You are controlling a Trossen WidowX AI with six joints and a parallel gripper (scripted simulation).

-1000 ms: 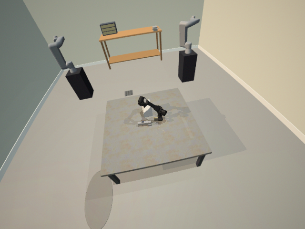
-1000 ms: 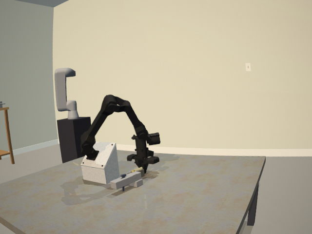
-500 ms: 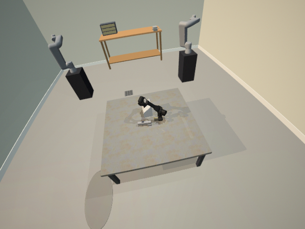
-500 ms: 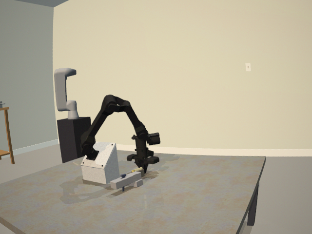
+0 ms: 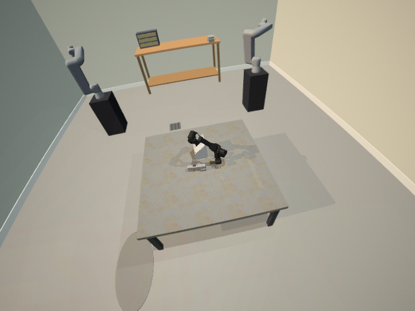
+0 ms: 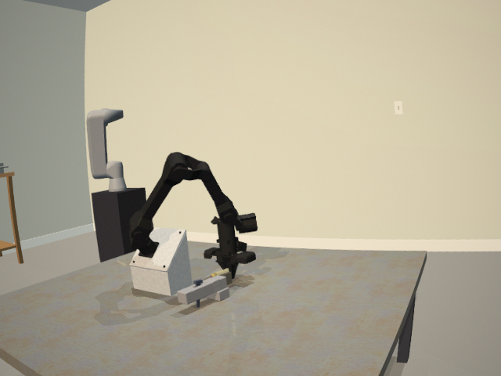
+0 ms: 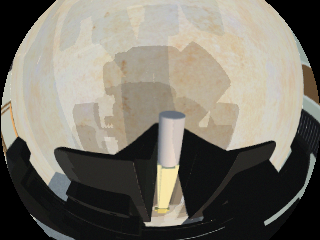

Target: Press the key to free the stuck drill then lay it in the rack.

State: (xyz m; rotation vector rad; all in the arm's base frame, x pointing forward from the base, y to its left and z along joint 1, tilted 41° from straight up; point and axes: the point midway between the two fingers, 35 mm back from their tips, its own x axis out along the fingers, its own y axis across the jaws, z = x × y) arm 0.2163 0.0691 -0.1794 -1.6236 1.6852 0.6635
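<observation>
My gripper tip is 4 cm to the left of the drill, 4 cm below it and 1 cm past it. Round my gripper tip: grey block: 23 cm to the right, 4 cm ahead, 3 cm above; dark blue key: 25 cm to the right, 4 cm ahead, 4 cm above.
</observation>
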